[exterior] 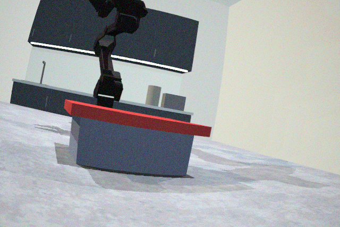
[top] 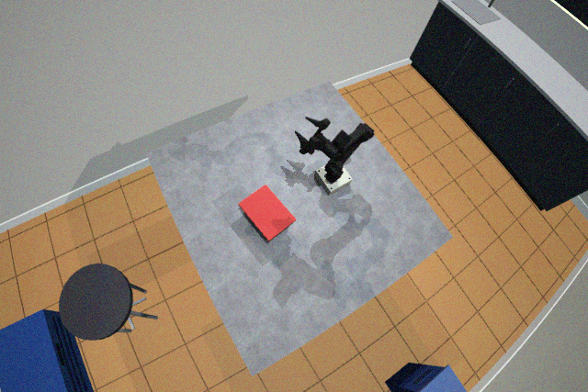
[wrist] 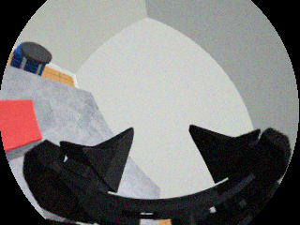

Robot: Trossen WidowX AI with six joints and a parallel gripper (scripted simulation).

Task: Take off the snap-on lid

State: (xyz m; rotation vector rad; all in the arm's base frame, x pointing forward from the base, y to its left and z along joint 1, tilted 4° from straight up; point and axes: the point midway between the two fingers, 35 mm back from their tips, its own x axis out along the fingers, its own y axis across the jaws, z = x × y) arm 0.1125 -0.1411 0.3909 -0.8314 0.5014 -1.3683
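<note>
My gripper tip is now 27 cm short of the red lid, 14 cm to the right of it and 35 cm above it. The rest, counted from my gripper tip: blue-grey storage box 27 cm ahead, 14 cm to the left, 39 cm below.
</note>
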